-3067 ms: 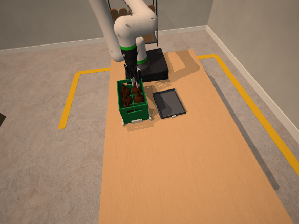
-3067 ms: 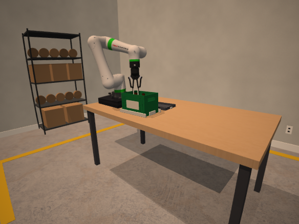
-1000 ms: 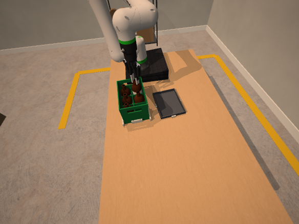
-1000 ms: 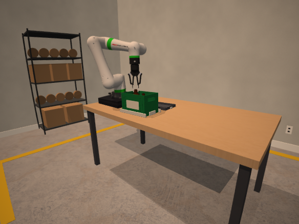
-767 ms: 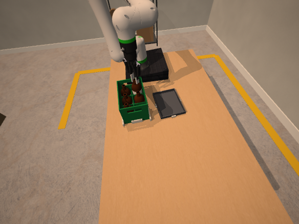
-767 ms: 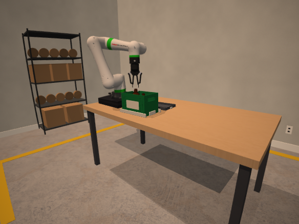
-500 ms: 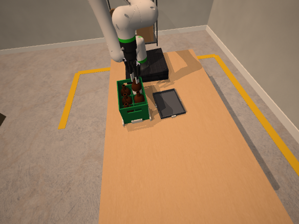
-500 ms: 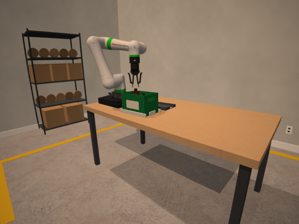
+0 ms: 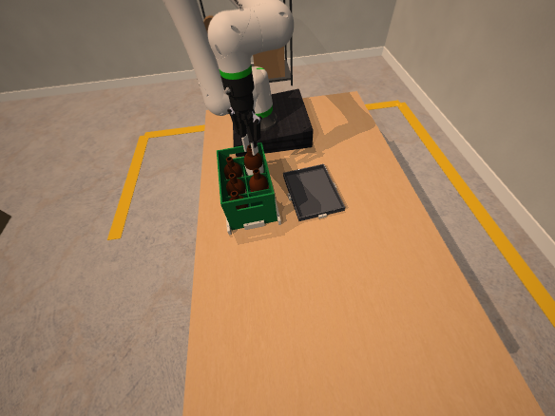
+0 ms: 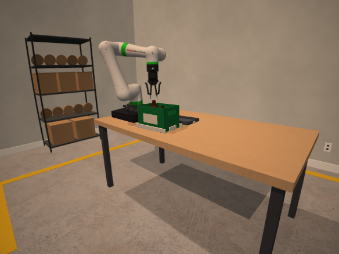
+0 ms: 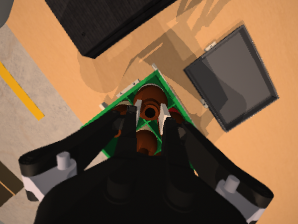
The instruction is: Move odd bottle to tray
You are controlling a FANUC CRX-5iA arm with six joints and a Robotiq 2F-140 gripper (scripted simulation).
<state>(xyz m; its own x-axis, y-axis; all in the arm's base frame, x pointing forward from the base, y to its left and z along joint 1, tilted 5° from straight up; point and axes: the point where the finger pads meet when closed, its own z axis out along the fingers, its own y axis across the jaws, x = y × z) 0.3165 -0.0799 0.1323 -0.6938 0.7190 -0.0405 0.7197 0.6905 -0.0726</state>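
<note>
Now: hand 9 cm above the glass bottle. From my hand the other things lie so: dark grey tray 22 cm to the left, 20 cm below, 12 cm ahead; then green crate 13 cm below, 9 cm ahead, 5 cm to the right.
</note>
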